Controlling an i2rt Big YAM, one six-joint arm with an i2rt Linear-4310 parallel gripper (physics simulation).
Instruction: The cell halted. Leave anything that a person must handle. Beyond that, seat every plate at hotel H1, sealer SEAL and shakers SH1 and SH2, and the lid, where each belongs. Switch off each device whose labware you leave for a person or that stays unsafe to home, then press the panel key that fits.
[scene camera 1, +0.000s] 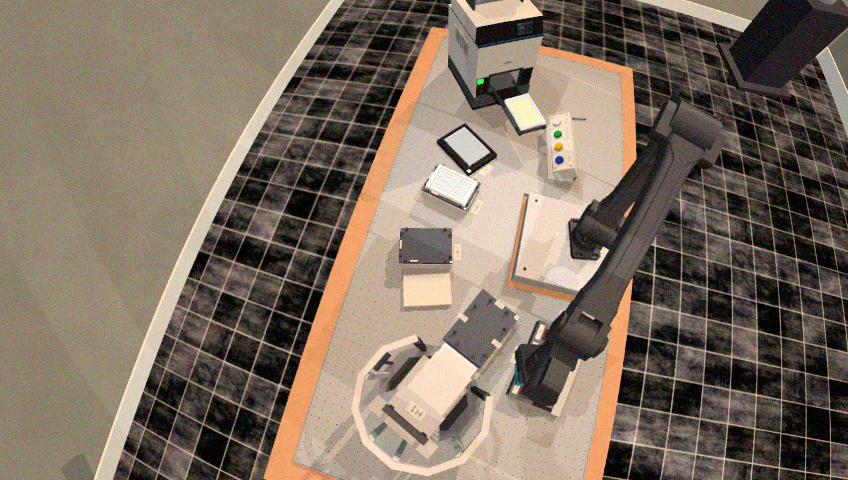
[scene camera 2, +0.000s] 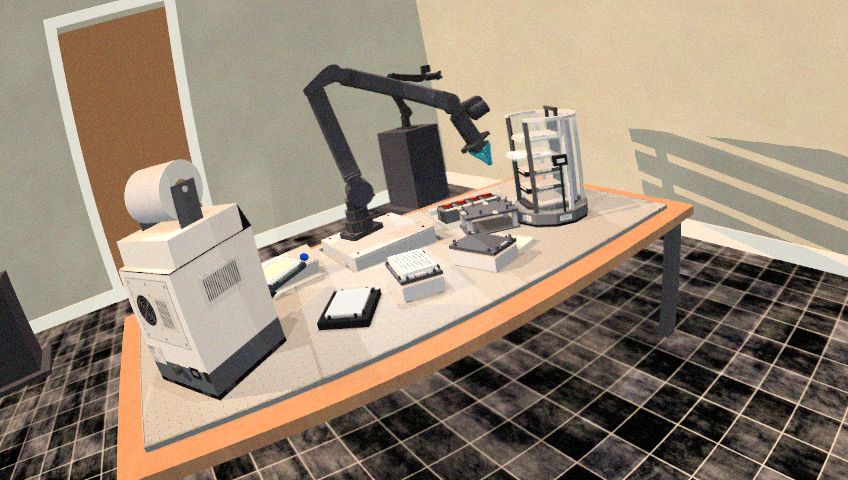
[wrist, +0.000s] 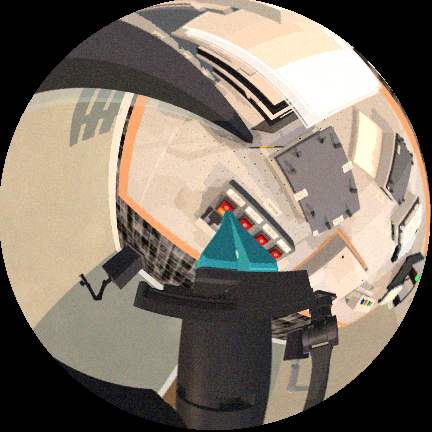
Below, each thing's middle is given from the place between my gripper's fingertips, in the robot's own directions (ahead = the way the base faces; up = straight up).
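The plate hotel H1 (scene camera 1: 400, 428) first: my gripper is 200 mm short of it, 40 mm to the right of it and 10 mm below it. Counting from my hand, the well plate with pink wells (scene camera 1: 430, 289) is 220 mm ahead, 230 mm to the right and 150 mm below. The shaker SH2 (scene camera 1: 419, 247) is 230 mm ahead of my hand, 340 mm to the right of it and 130 mm below it, and then there's the white lid (scene camera 2: 346, 302), which is 700 mm to the right of my hand, 130 mm ahead of it and 130 mm below it.
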